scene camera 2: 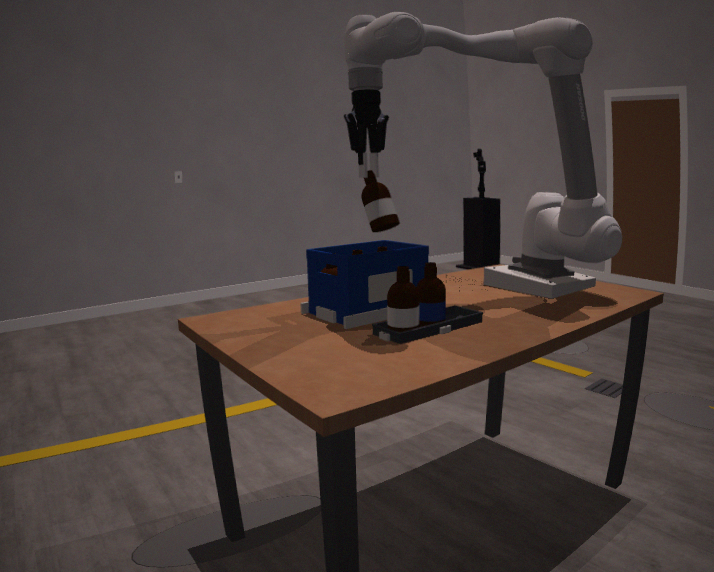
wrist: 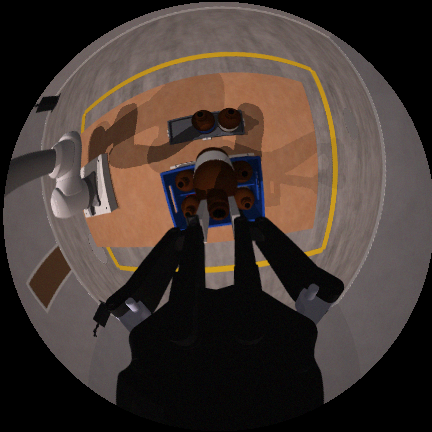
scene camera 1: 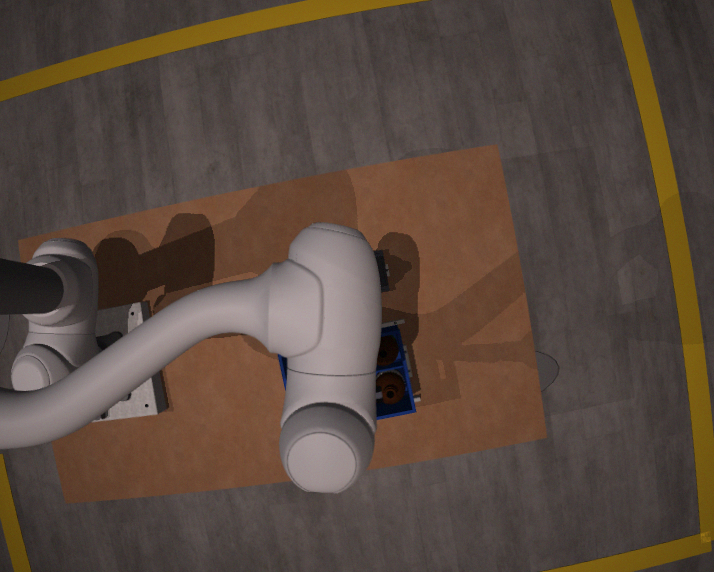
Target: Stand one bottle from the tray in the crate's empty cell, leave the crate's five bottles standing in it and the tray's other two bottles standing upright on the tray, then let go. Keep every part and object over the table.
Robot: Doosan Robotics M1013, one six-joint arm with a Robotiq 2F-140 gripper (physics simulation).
Labels:
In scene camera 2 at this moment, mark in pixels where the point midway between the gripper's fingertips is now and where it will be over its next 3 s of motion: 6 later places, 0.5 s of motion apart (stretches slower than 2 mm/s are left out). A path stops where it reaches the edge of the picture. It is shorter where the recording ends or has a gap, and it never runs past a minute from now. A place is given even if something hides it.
My gripper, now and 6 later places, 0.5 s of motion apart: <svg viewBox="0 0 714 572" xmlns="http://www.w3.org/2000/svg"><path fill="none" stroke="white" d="M368 177L367 178L367 178L366 178L366 177L389 180L410 179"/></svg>

